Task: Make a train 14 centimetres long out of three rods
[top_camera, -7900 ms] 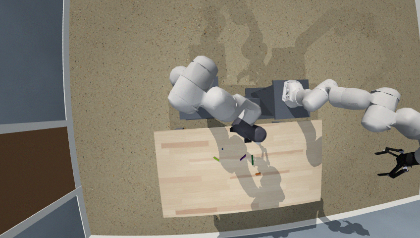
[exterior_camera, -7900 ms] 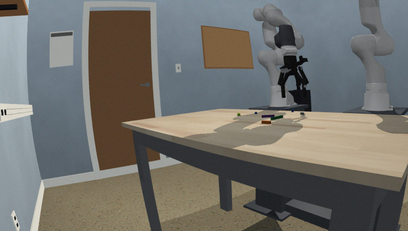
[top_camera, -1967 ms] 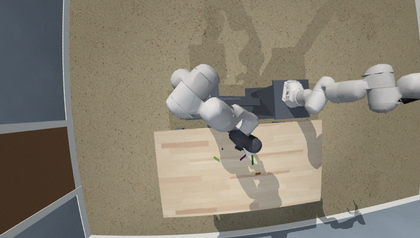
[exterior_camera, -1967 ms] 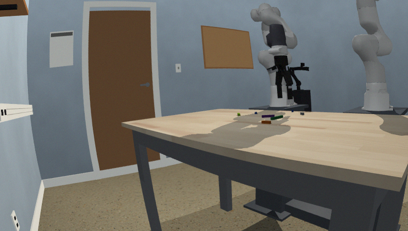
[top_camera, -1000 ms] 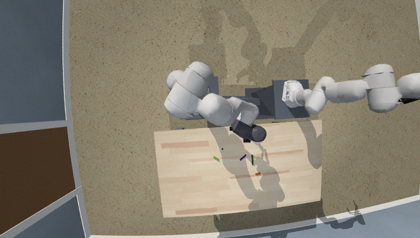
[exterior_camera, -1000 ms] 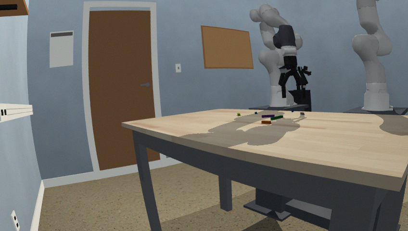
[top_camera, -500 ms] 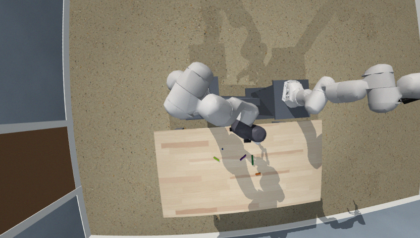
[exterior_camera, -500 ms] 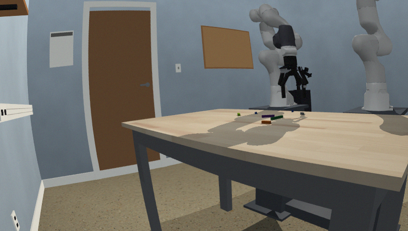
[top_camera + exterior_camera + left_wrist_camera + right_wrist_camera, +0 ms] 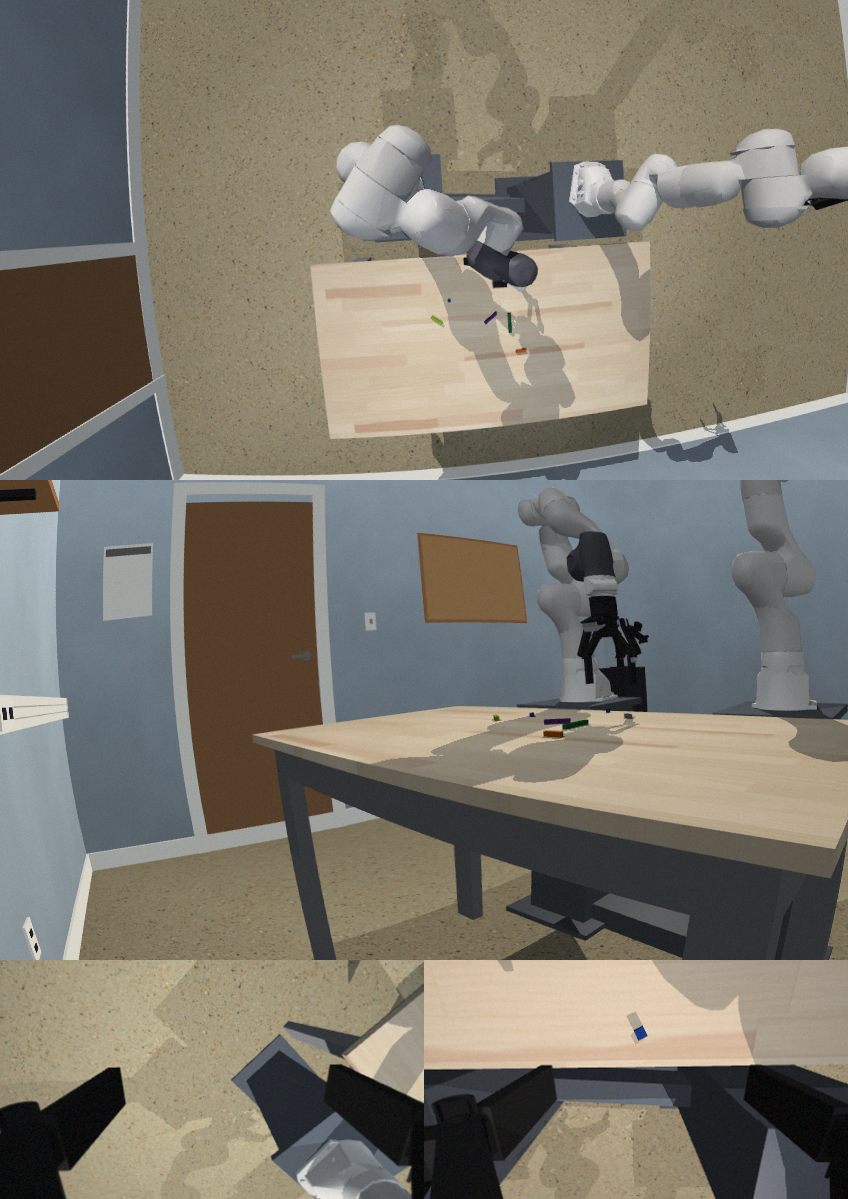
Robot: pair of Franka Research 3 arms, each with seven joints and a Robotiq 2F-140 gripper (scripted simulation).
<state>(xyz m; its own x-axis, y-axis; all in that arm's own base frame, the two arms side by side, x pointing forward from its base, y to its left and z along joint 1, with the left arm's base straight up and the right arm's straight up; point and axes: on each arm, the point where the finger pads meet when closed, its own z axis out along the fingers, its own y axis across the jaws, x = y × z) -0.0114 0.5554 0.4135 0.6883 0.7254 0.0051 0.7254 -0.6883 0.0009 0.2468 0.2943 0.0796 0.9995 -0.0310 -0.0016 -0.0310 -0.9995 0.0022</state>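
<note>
The grey rod is 110 mm ahead of my right hand, 130 mm to the left of it and 70 mm below it. Also, from my right hand: lime rod (250 mm ahead, 180 mm to the right, 70 mm below); then purple rod (240 mm ahead, 30 mm to the left, 70 mm below); then green rod (270 mm ahead, 110 mm to the left, 70 mm below).
</note>
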